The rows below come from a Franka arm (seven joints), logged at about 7 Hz.
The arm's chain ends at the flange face. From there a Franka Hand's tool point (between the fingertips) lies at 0.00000 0.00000 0.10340 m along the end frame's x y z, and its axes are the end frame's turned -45 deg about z.
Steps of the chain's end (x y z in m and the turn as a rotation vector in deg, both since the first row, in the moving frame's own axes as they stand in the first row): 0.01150 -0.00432 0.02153 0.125 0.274 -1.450; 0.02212 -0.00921 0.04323 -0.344 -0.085 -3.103; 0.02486 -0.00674 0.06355 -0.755 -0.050 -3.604
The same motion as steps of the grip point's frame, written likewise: 0.01170 0.00526 0.02153 -0.105 0.282 -1.450; 0.02162 0.00947 0.04323 -0.183 -0.303 -3.103; 0.02135 0.01374 0.06354 -0.499 -0.569 -3.604
